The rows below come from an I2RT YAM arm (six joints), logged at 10 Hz.
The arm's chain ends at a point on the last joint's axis. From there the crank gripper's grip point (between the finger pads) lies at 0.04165 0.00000 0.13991 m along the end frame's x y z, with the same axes.
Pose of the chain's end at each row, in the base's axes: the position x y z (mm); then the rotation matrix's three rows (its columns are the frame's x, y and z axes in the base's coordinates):
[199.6, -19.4, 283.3], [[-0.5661, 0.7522, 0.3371], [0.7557, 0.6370, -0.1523], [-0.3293, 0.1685, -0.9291]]
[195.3, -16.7, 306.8], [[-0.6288, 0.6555, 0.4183], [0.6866, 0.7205, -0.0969], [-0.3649, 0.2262, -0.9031]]
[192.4, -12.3, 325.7], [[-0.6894, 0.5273, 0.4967], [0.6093, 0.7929, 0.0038], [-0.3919, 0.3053, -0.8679]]
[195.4, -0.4, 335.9], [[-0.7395, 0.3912, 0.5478], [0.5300, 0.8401, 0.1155], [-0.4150, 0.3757, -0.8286]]
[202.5, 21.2, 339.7], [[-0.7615, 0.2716, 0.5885], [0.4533, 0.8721, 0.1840], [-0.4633, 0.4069, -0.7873]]
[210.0, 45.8, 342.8], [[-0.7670, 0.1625, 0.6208], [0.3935, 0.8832, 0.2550], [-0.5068, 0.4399, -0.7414]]
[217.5, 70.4, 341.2], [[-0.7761, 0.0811, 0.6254], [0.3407, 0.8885, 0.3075], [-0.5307, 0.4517, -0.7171]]
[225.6, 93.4, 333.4], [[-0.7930, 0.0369, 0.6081], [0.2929, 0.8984, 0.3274], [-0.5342, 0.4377, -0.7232]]
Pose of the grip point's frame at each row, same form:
[223.2, -9.2, 139.6], [[-0.5661, 0.7522, 0.3371], [0.7557, 0.6370, -0.1523], [-0.3293, 0.1685, -0.9291]]
[227.6, -1.7, 165.2], [[-0.6288, 0.6555, 0.4183], [0.6866, 0.7205, -0.0969], [-0.3649, 0.2262, -0.9031]]
[233.2, 13.6, 187.9], [[-0.6894, 0.5273, 0.4967], [0.6093, 0.7929, 0.0038], [-0.3919, 0.3053, -0.8679]]
[241.2, 37.8, 202.7], [[-0.7395, 0.3912, 0.5478], [0.5300, 0.8401, 0.1155], [-0.4150, 0.3757, -0.8286]]
[253.1, 65.8, 210.3], [[-0.7615, 0.2716, 0.5885], [0.4533, 0.8721, 0.1840], [-0.4633, 0.4069, -0.7873]]
[264.9, 97.9, 218.0], [[-0.7670, 0.1625, 0.6208], [0.3935, 0.8832, 0.2550], [-0.5068, 0.4399, -0.7414]]
[272.7, 127.6, 218.8], [[-0.7761, 0.0811, 0.6254], [0.3407, 0.8885, 0.3075], [-0.5307, 0.4517, -0.7171]]
[277.7, 151.4, 210.0], [[-0.7930, 0.0369, 0.6081], [0.2929, 0.8984, 0.3274], [-0.5342, 0.4377, -0.7232]]

